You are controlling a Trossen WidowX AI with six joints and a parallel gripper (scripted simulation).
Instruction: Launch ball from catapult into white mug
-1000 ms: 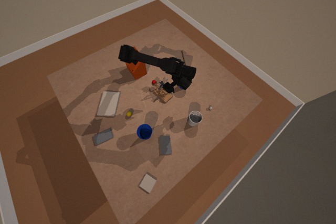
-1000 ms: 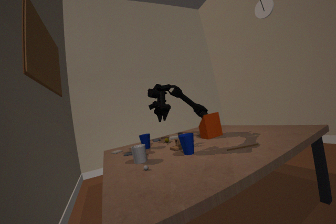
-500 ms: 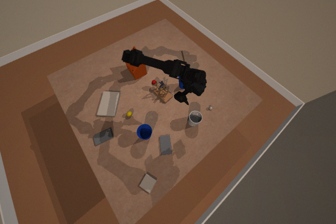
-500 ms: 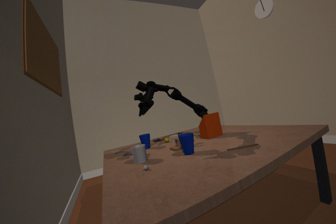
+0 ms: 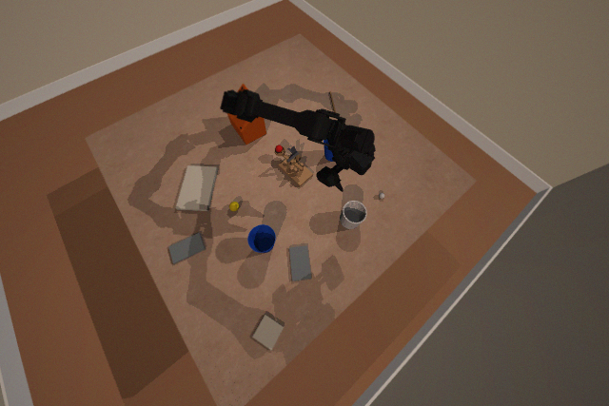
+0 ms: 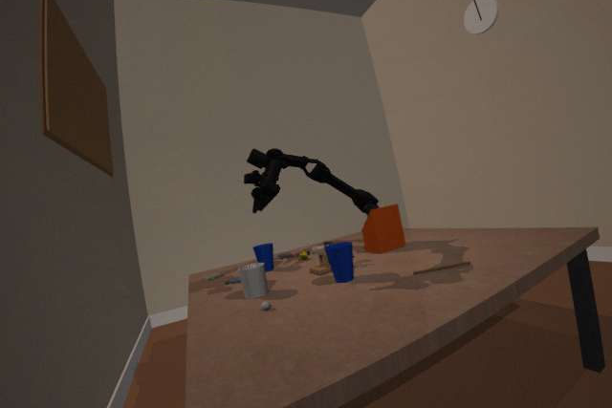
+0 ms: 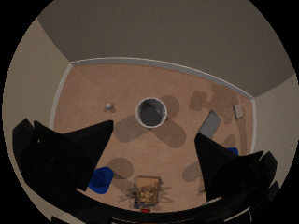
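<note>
Now: gripper tip 370 mm past the red ball, 20 mm to the left of it and 220 mm above it. From my gripper tip the other things lie so: white mug (60 mm ahead, 10 mm to the left, 250 mm below); then wooden catapult (300 mm behind, 230 mm below); then small white ball (70 mm ahead, 180 mm to the left, 270 mm below).
</note>
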